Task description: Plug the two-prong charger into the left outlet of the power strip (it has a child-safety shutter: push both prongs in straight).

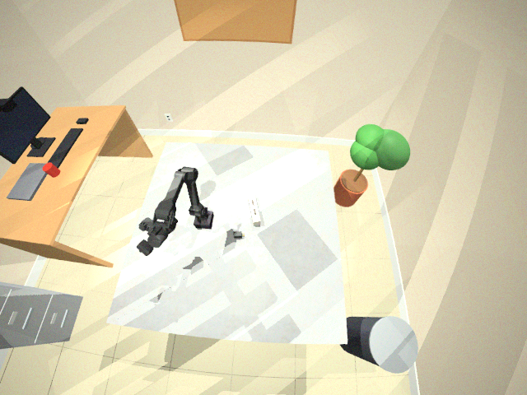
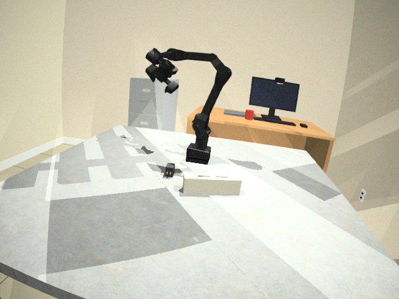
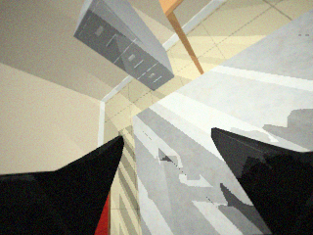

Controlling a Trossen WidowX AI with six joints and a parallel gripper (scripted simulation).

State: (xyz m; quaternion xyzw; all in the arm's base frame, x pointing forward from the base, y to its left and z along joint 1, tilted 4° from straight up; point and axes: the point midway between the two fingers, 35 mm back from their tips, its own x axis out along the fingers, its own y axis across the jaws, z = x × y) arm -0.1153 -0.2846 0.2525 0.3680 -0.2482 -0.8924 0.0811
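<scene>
My gripper tip is now 390 mm short of the two-prong charger, 210 mm to the right of it and 290 mm above it.
</scene>
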